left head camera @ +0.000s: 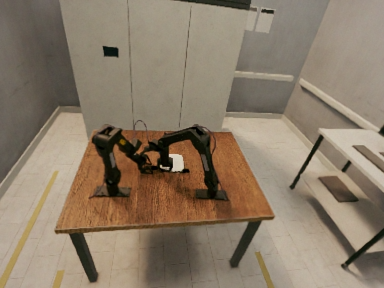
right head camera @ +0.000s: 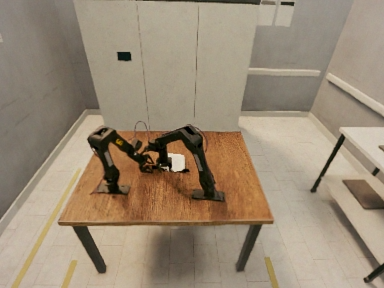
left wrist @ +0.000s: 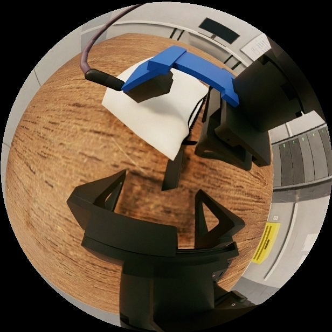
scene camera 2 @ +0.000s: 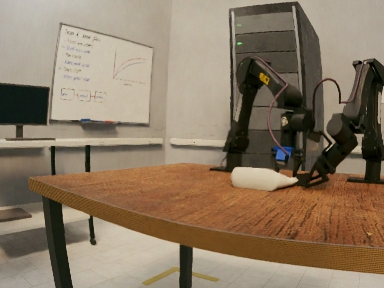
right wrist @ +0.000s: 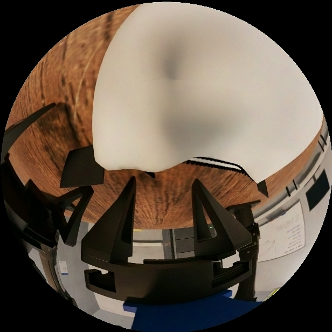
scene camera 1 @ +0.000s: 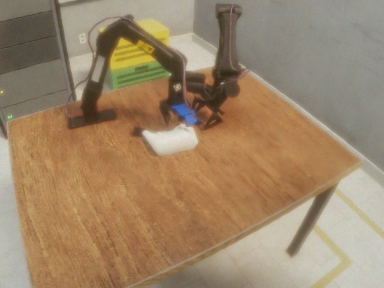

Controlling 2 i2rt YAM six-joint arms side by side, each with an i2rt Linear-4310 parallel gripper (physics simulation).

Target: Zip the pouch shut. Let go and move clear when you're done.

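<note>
A white pouch [left head camera: 176, 162] [right head camera: 177, 162] [scene camera 1: 172, 141] [scene camera 2: 257, 178] [left wrist: 150, 112] [right wrist: 200, 90] lies on the table. Its black-toothed zipper [left wrist: 196, 112] [right wrist: 215, 162] shows a gap along part of the edge. A small dark pull [right wrist: 149, 173] sticks out near the end by the left gripper. A black end tab [left wrist: 172, 173] [right wrist: 84, 167] extends at that end. My left gripper [left wrist: 163, 183] [scene camera 2: 302, 179] is open around the space at this tab, not clamped on it. My right gripper [right wrist: 165, 181] is partly open and empty, with its fingertips close to the pull.
The two arms are close together at the pouch, and the right wrist's blue mount [scene camera 1: 186, 114] [scene camera 2: 282, 153] [left wrist: 175, 60] is beside the left gripper. A second black tab [right wrist: 263, 188] is at the pouch's other end. The wooden table [left head camera: 165, 200] carries both arm bases.
</note>
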